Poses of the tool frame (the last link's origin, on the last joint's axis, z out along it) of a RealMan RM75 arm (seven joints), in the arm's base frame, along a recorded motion.
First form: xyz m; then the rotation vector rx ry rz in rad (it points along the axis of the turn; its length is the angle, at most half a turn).
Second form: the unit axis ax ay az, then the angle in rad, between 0 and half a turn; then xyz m. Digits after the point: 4 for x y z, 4 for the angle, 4 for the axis.
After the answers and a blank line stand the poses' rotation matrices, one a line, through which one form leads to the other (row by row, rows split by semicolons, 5 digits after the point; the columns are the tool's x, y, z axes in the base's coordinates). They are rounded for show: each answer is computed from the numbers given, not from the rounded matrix.
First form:
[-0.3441 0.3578 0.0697 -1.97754 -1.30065 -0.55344]
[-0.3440 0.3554 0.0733 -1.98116 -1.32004 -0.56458]
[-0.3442 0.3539 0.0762 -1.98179 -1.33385 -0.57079]
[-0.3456 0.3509 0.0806 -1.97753 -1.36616 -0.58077]
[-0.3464 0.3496 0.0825 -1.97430 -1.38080 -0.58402]
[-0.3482 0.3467 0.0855 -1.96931 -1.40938 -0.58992]
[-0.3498 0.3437 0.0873 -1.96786 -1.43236 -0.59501]
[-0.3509 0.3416 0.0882 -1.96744 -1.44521 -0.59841]
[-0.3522 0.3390 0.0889 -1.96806 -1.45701 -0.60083]
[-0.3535 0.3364 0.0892 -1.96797 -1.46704 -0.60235]
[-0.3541 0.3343 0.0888 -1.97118 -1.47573 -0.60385]
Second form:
[-0.8135 -0.5351 -0.2277 2.4308 -0.3441 0.3578 0.0697]
[-0.8097 -0.5395 -0.2308 2.4467 -0.3440 0.3554 0.0733]
[-0.8069 -0.5431 -0.2324 2.4561 -0.3442 0.3539 0.0762]
[-0.7997 -0.5525 -0.2349 2.4727 -0.3456 0.3509 0.0806]
[-0.7964 -0.5570 -0.2356 2.4790 -0.3464 0.3496 0.0825]
[-0.7901 -0.5654 -0.2367 2.4925 -0.3482 0.3467 0.0855]
[-0.7854 -0.5717 -0.2375 2.5056 -0.3498 0.3437 0.0873]
[-0.7828 -0.5750 -0.2381 2.5135 -0.3509 0.3416 0.0882]
[-0.7806 -0.5779 -0.2383 2.5213 -0.3522 0.3390 0.0889]
[-0.7786 -0.5804 -0.2383 2.5274 -0.3535 0.3364 0.0892]
[-0.7775 -0.5821 -0.2382 2.5353 -0.3541 0.3343 0.0888]

0.40560 0.91375 -0.02351; 0.61665 -0.25455 0.74495; 0.67471 -0.31665 -0.66670
0.39118 0.92019 -0.01510; 0.62468 -0.25344 0.73861; 0.67583 -0.29836 -0.67396
0.38094 0.92453 -0.01112; 0.63029 -0.25087 0.73471; 0.67647 -0.28689 -0.67829
0.35683 0.93414 -0.00741; 0.64285 -0.23979 0.72749; 0.67780 -0.26436 -0.68607
0.34590 0.93824 -0.00709; 0.64841 -0.23357 0.72458; 0.67818 -0.25523 -0.68916
0.32492 0.94572 -0.00583; 0.65960 -0.22219 0.71803; 0.67776 -0.23714 -0.69599
0.30855 0.95120 -0.00299; 0.66911 -0.21480 0.71144; 0.67608 -0.22152 -0.70274
0.29934 0.95415 -0.00073; 0.67434 -0.21102 0.70763; 0.67502 -0.21231 -0.70659
0.29134 0.95662 0.00148; 0.67960 -0.20806 0.70346; 0.67325 -0.20394 -0.71073
0.28452 0.95867 0.00274; 0.68399 -0.20499 0.70010; 0.67172 -0.19732 -0.71404
0.27944 0.96015 0.00570; 0.68873 -0.20457 0.69556; 0.66900 -0.19044 -0.71845

